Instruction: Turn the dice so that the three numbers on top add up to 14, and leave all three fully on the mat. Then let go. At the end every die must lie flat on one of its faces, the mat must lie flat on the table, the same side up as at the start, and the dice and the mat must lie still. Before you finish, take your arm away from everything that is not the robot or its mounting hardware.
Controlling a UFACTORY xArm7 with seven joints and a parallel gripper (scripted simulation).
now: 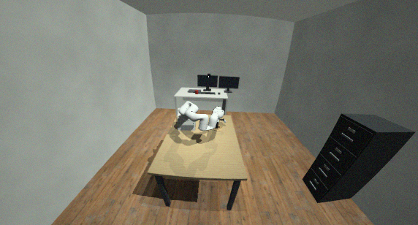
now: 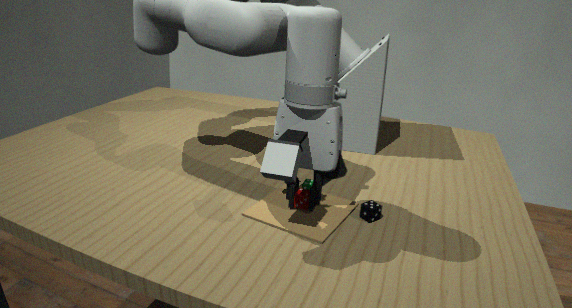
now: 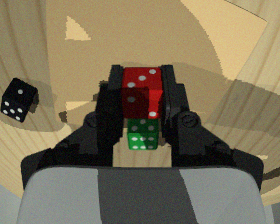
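The red die lies 10 mm below my hand. Round my hand: green die (50 mm behind, 10 mm below); black die (110 mm to the left, 20 mm below, 10 mm behind); tan mat (30 mm below).
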